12 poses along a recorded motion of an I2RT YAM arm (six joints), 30 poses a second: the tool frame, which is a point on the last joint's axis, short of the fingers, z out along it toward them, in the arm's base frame.
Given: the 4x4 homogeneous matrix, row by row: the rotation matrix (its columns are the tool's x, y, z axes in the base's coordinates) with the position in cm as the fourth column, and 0 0 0 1 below. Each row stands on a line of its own.
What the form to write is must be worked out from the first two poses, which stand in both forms.
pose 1, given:
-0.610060 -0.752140 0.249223 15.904
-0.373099 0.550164 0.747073 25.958
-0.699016 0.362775 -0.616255 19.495
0 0 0 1
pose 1, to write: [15.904 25.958 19.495 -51.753 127.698 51.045]
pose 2, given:
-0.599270 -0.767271 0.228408 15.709
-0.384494 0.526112 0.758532 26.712
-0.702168 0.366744 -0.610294 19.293
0 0 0 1
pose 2, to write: [15.709 26.712 19.293 -53.453 126.962 52.224]
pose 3, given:
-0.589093 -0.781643 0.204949 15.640
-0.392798 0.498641 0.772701 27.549
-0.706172 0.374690 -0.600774 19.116
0 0 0 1
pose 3, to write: [15.640 27.549 19.116 -55.078 126.084 53.810]
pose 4, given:
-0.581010 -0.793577 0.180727 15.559
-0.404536 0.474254 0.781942 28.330
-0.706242 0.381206 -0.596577 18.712
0 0 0 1
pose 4, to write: [15.559 28.330 18.712 -56.734 125.572 55.078]
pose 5, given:
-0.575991 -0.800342 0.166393 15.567
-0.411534 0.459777 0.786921 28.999
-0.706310 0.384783 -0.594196 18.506
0 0 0 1
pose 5, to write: [15.567 28.999 18.506 -57.720 125.261 55.806]
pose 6, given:
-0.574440 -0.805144 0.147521 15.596
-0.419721 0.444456 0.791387 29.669
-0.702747 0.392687 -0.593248 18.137
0 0 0 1
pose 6, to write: [15.596 29.669 18.137 -58.717 125.221 56.762]
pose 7, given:
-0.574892 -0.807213 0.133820 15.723
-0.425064 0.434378 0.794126 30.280
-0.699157 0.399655 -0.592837 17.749
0 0 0 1
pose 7, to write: [15.723 30.280 17.749 -59.334 125.291 57.480]
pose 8, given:
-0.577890 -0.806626 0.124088 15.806
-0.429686 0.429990 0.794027 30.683
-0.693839 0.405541 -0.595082 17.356
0 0 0 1
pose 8, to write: [15.806 30.683 17.356 -59.663 125.616 57.890]
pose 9, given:
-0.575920 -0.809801 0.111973 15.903
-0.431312 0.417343 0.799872 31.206
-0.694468 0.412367 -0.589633 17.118
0 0 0 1
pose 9, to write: [15.903 31.206 17.118 -60.207 125.298 58.806]
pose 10, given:
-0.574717 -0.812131 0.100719 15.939
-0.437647 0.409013 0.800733 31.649
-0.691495 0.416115 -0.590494 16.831
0 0 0 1
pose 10, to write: [15.939 31.649 16.831 -60.856 125.347 59.252]
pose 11, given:
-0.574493 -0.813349 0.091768 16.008
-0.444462 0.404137 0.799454 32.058
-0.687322 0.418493 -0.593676 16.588
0 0 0 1
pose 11, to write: [16.008 32.058 16.588 -61.397 125.561 59.451]
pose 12, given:
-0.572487 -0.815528 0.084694 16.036
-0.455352 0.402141 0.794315 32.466
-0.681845 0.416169 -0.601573 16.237
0 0 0 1
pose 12, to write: [16.036 32.466 16.237 -62.120 125.924 59.168]
